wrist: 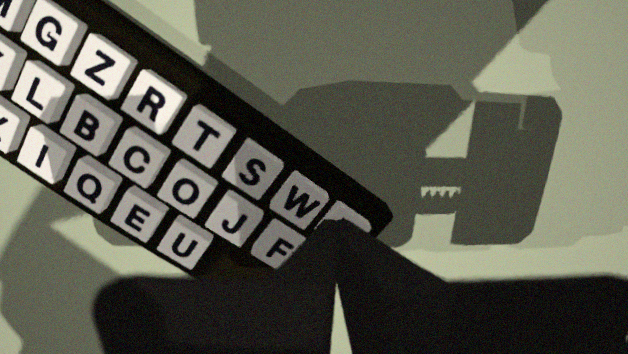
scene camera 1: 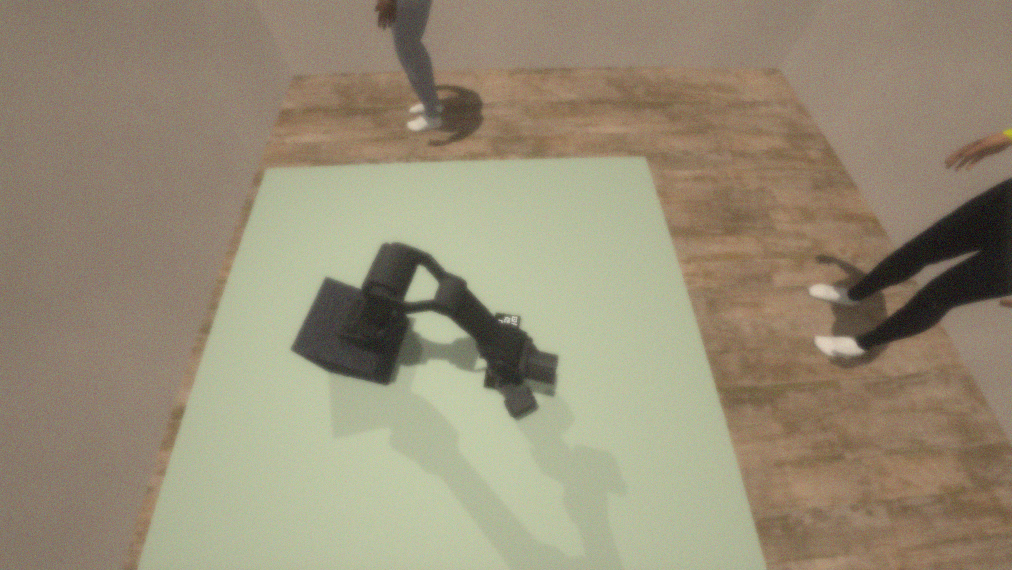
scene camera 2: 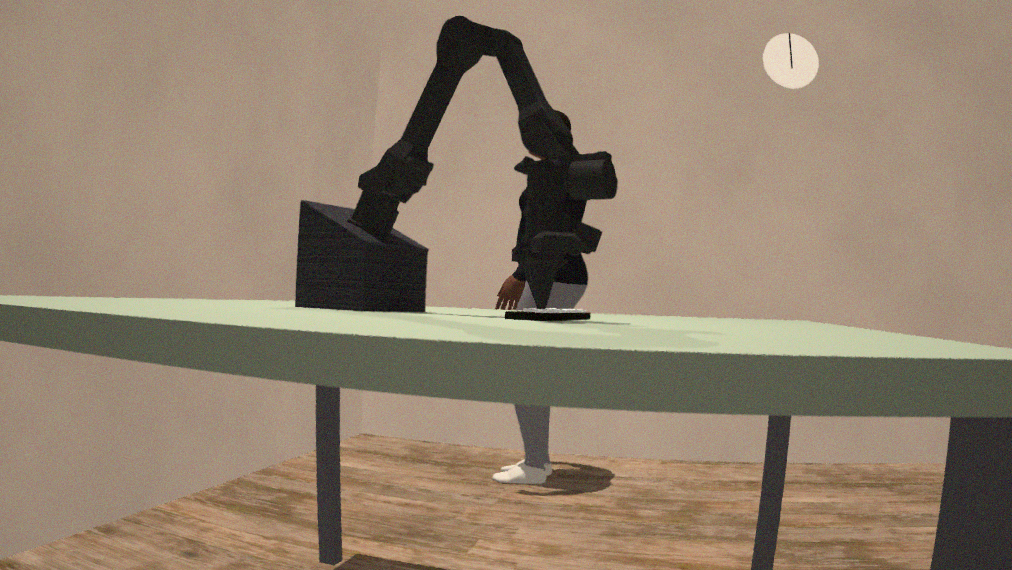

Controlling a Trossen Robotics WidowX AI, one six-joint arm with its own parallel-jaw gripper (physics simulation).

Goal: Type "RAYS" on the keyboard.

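Frame: origin at the arm's base, x ahead, y left, z up, level; metres.
Seen in the pictures: gripper, fingertip midpoint: (wrist: pixel 334 232) (scene camera 1: pixel 504 382) (scene camera 2: pixel 541 308); arm's base, origin of the base link: (scene camera 1: pixel 354 329) (scene camera 2: pixel 368 227).
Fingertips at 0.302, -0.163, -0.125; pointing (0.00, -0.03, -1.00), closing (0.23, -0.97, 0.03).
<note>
Offsets run from my fingertips to a thing's middle, as dx, dy, dz.
The black keyboard (scene camera 1: pixel 507 320) (scene camera 2: pixel 520 316) (wrist: pixel 367 198) lies slanted in the wrist view, with pale keys; in scene camera 1 the arm covers most of it. My gripper (scene camera 2: pixel 542 305) (wrist: pixel 334 232) is shut and empty, pointing down. Its tips are over the last key @[+0.000, -0.003, -0.003] (wrist: pixel 350 216) of the upper row, beside the W key @[+0.007, +0.014, -0.003] (wrist: pixel 299 200); they cover its letter. They are at or very close to the key top; contact is unclear. The R key @[+0.029, +0.066, -0.003] (wrist: pixel 153 102) and S key @[+0.015, +0.031, -0.003] (wrist: pixel 252 170) show in that row. No A key shows in the wrist view.
The arm's dark base block (scene camera 1: pixel 318 339) (scene camera 2: pixel 361 276) stands on the pale green table (scene camera 1: pixel 283 460) (scene camera 2: pixel 212 346). One person in grey trousers (scene camera 1: pixel 414 60) (scene camera 2: pixel 534 435) stands beyond the table. Another in black trousers (scene camera 1: pixel 934 286) stands to the right in scene camera 1.
</note>
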